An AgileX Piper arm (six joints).
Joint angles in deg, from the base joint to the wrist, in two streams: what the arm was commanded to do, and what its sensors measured. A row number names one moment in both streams.
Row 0, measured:
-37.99, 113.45, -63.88, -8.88, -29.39, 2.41
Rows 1 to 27, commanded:
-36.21, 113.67, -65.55, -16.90, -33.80, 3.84
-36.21, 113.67, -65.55, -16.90, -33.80, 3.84
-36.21, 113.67, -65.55, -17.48, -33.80, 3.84
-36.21, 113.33, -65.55, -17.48, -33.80, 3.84
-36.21, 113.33, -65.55, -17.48, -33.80, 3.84
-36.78, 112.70, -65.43, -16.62, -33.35, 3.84
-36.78, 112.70, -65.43, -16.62, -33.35, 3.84
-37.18, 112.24, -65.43, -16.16, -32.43, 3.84
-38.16, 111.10, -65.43, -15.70, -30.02, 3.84
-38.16, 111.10, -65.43, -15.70, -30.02, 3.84
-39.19, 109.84, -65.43, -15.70, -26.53, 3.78
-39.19, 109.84, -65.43, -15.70, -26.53, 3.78
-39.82, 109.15, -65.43, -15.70, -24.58, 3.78
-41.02, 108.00, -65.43, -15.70, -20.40, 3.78
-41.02, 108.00, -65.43, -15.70, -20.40, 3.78
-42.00, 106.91, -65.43, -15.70, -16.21, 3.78
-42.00, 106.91, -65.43, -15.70, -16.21, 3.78
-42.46, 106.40, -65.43, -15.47, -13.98, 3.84
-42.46, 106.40, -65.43, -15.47, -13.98, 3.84
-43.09, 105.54, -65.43, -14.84, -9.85, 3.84
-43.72, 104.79, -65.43, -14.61, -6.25, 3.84
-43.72, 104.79, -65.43, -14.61, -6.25, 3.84
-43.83, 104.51, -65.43, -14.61, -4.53, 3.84
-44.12, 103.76, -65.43, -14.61, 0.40, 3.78
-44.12, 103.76, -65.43, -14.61, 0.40, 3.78
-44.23, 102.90, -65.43, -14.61, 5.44, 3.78
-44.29, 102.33, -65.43, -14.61, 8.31, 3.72
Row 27, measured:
-43.72, 104.16, -64.92, -14.61, 1.20, 3.72
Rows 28 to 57, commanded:
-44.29, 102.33, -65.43, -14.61, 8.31, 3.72
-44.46, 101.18, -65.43, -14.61, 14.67, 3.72
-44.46, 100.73, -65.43, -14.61, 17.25, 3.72
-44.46, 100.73, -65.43, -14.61, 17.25, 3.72
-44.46, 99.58, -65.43, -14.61, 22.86, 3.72
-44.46, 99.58, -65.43, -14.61, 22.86, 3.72
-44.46, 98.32, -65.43, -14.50, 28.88, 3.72
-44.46, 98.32, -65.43, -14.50, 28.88, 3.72
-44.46, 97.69, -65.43, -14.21, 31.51, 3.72
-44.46, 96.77, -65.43, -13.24, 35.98, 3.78
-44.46, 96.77, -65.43, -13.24, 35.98, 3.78
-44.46, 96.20, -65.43, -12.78, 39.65, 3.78
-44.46, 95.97, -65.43, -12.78, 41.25, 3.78
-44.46, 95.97, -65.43, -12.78, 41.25, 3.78
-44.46, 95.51, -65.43, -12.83, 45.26, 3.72
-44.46, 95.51, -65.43, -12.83, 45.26, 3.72
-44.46, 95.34, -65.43, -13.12, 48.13, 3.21
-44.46, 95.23, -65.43, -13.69, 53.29, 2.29
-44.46, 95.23, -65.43, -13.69, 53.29, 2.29
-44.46, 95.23, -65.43, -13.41, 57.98, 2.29
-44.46, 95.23, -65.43, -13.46, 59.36, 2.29
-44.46, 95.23, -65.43, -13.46, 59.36, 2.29
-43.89, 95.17, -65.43, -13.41, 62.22, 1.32
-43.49, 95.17, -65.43, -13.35, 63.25, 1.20
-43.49, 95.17, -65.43, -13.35, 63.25, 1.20
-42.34, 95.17, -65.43, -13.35, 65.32, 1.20
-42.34, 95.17, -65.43, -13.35, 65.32, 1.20
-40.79, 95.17, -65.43, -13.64, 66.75, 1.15
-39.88, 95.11, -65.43, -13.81, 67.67, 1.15
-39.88, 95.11, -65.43, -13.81, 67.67, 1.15
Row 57, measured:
-41.77, 95.57, -65.26, -13.12, 64.97, 1.72
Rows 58 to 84, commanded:
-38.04, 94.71, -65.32, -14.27, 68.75, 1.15
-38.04, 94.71, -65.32, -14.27, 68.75, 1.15
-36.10, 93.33, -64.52, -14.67, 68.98, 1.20
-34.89, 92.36, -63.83, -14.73, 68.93, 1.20
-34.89, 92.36, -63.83, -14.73, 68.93, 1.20
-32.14, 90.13, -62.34, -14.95, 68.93, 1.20
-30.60, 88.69, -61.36, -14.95, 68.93, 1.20
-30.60, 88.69, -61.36, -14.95, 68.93, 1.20
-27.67, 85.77, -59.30, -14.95, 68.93, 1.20
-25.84, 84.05, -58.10, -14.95, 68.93, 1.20
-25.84, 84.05, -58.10, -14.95, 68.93, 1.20
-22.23, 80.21, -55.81, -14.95, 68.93, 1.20
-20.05, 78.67, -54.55, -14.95, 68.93, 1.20
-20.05, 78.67, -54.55, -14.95, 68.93, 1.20
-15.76, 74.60, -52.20, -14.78, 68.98, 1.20
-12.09, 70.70, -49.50, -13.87, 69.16, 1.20
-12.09, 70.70, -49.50, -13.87, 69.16, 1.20
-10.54, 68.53, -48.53, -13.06, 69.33, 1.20
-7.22, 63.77, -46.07, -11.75, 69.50, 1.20
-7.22, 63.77, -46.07, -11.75, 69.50, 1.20
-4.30, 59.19, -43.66, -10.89, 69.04, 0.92
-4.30, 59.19, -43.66, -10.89, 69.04, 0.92
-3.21, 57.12, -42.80, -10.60, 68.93, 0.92
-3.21, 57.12, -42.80, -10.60, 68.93, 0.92
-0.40, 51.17, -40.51, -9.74, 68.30, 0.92
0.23, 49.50, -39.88, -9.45, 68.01, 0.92
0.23, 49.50, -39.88, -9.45, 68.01, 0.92
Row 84, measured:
-2.46, 55.63, -42.40, -10.37, 68.70, 1.43
